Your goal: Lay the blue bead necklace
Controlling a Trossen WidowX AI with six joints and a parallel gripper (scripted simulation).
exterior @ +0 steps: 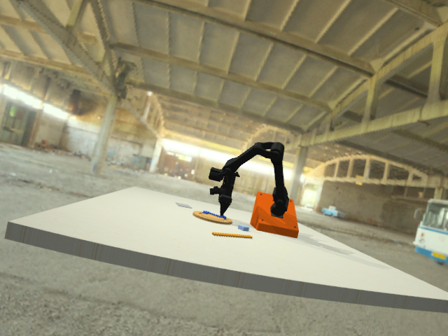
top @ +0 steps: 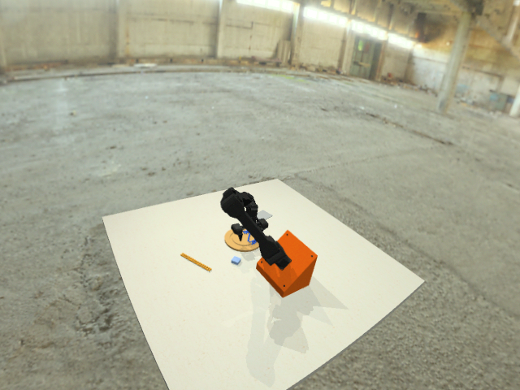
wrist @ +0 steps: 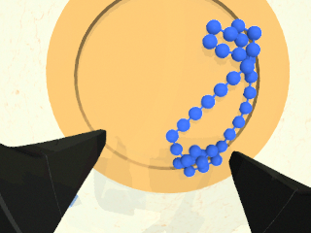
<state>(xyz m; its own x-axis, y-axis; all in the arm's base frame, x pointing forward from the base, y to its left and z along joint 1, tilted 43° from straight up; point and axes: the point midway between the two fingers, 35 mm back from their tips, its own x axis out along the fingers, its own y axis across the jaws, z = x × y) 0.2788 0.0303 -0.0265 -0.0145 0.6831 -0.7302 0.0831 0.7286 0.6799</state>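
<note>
Now: gripper tip 40 mm short of the round tan bead board, 20 mm above it and 10 mm to the right of it. The rest, counted from my gripper tip: flat grey tile (220 mm to the right, 200 mm ahead, 30 mm below); then small light-blue block (130 mm to the left, 100 mm behind, 20 mm below).
</note>
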